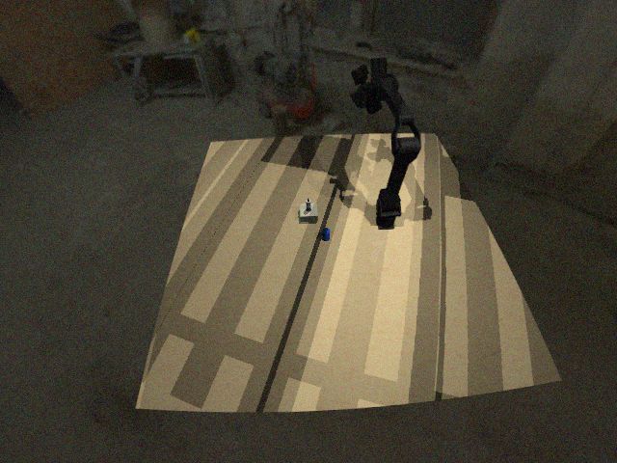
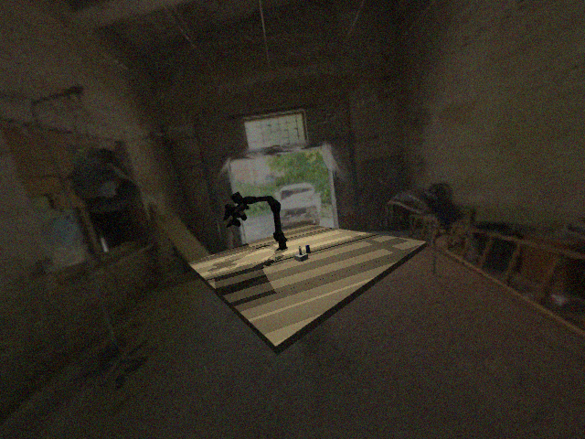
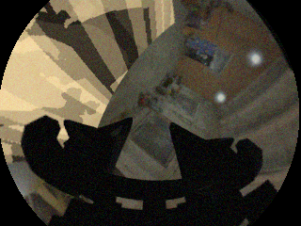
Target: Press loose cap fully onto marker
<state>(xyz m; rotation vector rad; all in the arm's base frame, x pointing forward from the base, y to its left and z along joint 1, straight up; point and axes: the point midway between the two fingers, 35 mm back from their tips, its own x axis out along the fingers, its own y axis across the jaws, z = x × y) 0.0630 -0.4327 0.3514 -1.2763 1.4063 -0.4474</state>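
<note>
My gripper tip is now 18 cm short of the blue cap, 52 cm to the right of it and 31 cm above it. The rest, counted from my gripper tip: pale holder block: 24 cm ahead, 40 cm to the left, 32 cm below.
</note>
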